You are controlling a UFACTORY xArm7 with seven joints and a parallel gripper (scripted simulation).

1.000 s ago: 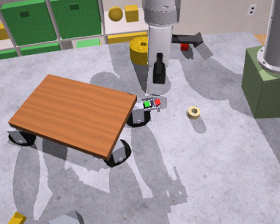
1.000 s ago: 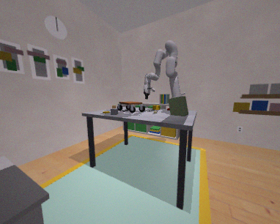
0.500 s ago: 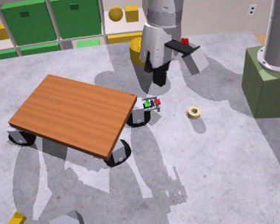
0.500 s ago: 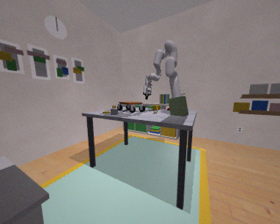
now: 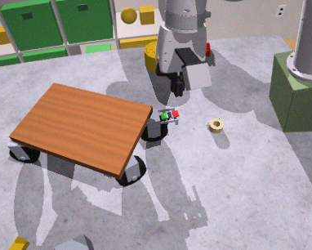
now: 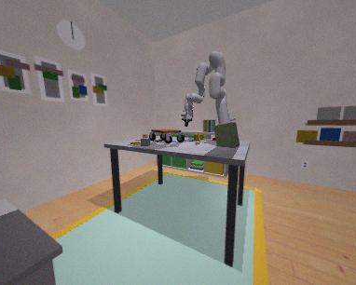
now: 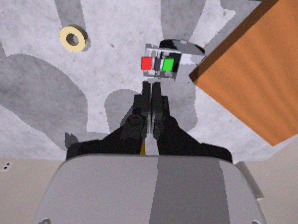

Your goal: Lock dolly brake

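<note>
The brake pedal lies 10 cm below my hand and 2 cm ahead of it. Also, from my hand: yellow cylinder: 33 cm to the right, 15 cm below, 6 cm behind; then cream ring: 17 cm below, 12 cm behind, 2 cm to the left; then red block: 34 cm to the right, 25 cm behind, 17 cm below.
</note>
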